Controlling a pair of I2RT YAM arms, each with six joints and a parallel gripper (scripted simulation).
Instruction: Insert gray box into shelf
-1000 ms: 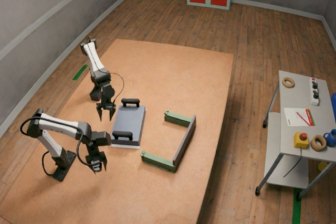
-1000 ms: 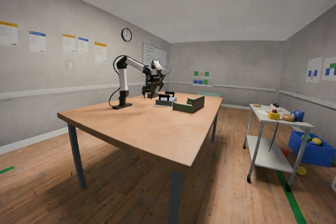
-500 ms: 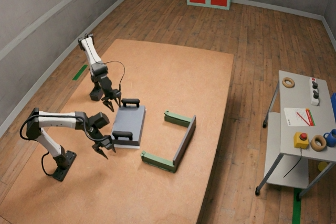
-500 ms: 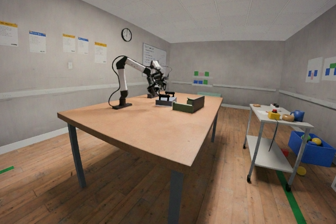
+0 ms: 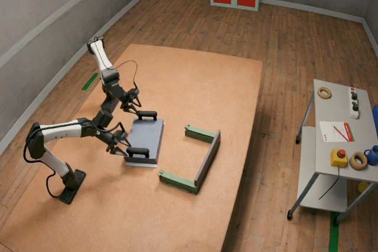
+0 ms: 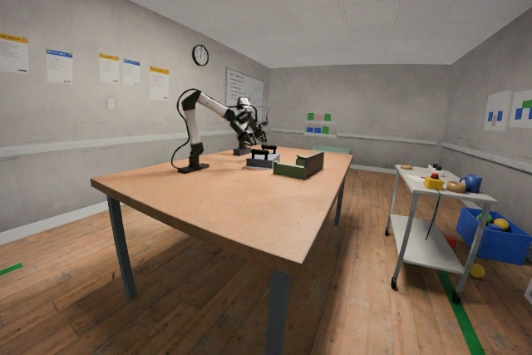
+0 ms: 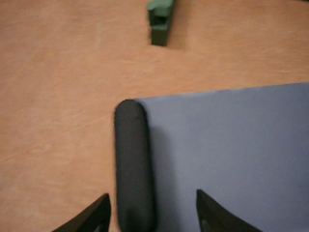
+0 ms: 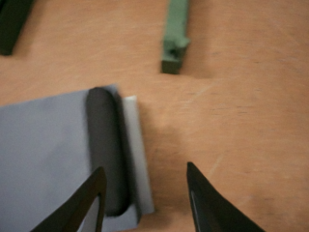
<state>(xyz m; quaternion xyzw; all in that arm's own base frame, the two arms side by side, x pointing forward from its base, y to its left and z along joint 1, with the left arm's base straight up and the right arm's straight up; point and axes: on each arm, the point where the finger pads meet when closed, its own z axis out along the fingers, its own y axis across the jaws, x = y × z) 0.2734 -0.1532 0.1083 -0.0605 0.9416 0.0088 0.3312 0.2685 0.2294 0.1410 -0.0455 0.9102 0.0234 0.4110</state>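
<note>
Right now my right hand is 2 cm short of the gray box, 16 cm to the right of it and 10 cm above it.
Now: left hand 5 cm short of the gray box, 11 cm to the left of it and 9 cm above it.
</note>
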